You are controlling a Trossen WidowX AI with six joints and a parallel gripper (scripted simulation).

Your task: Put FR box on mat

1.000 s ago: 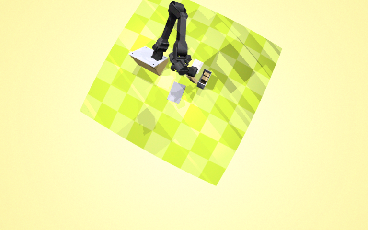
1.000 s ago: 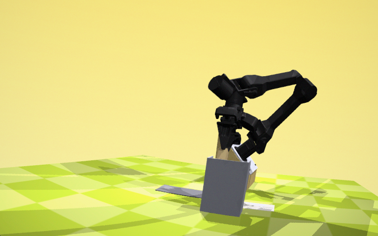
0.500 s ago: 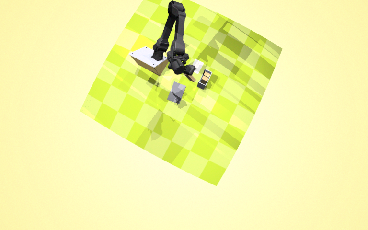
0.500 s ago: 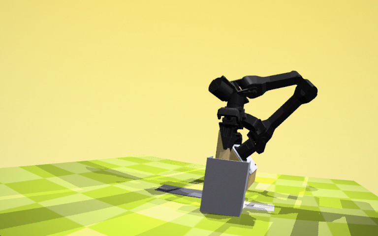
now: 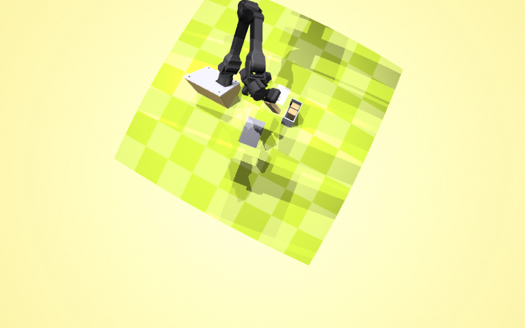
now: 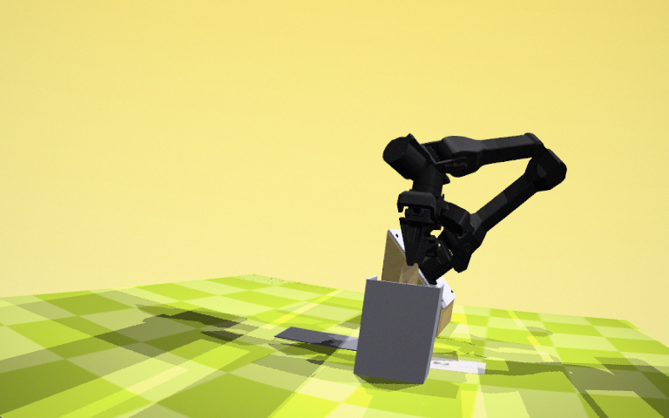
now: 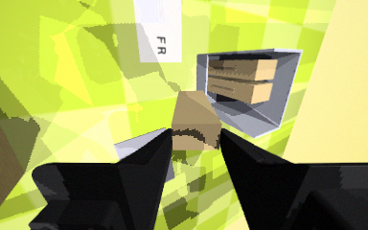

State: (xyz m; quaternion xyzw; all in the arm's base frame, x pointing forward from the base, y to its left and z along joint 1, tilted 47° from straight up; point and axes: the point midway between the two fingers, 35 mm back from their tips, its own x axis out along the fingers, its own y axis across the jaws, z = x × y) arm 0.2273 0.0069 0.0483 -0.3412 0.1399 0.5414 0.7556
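My gripper tip is 15 cm to the left of the grey mat and 15 cm above it. The rest, counted from my gripper tip: thin white slab: 1 cm ahead, 11 cm to the left, 15 cm below.
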